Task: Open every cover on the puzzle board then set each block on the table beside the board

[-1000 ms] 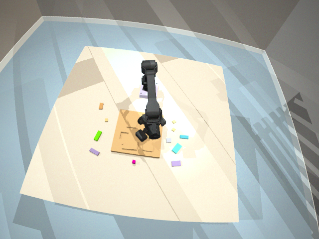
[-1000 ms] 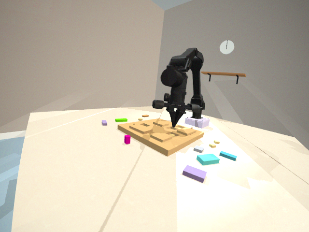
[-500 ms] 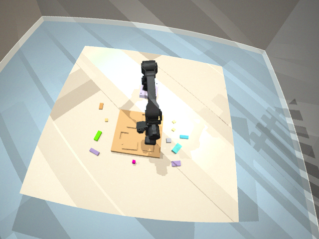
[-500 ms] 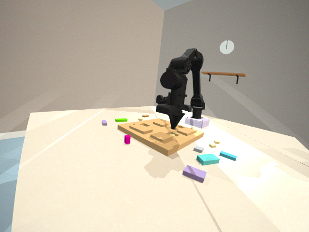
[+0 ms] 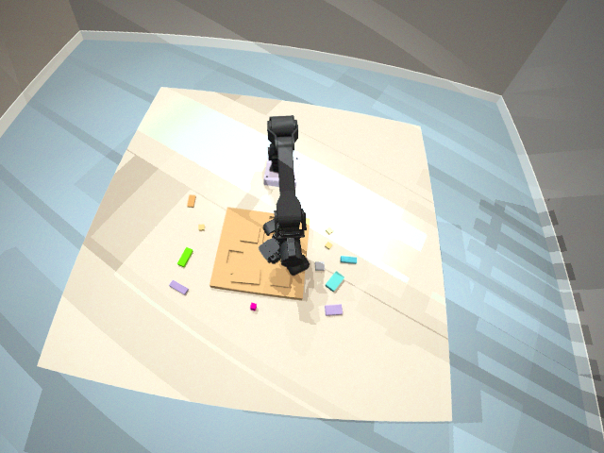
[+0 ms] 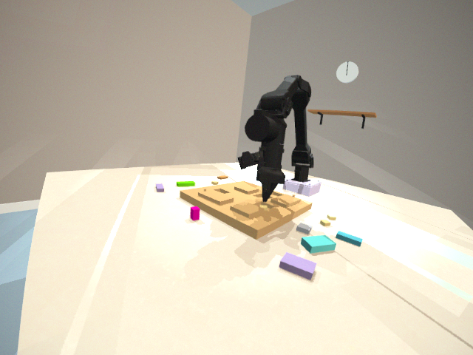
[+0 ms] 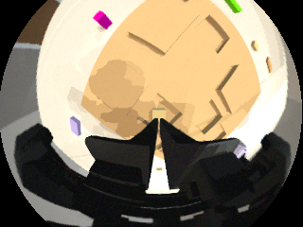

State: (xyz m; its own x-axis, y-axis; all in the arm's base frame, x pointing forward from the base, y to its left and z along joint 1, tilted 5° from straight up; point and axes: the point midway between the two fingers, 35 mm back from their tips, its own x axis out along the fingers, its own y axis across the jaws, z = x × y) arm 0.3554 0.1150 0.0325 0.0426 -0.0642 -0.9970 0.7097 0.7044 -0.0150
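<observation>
My gripper tip is now 10 mm past the tan puzzle board, 60 mm to the left of it and 20 mm above it. From my gripper tip the other things lie so: cyan block: 20 mm ahead, 180 mm to the left, 30 mm below; grey cube: 20 mm behind, 120 mm to the left, 30 mm below; magenta block: 180 mm ahead, 50 mm to the right, 20 mm below.
</observation>
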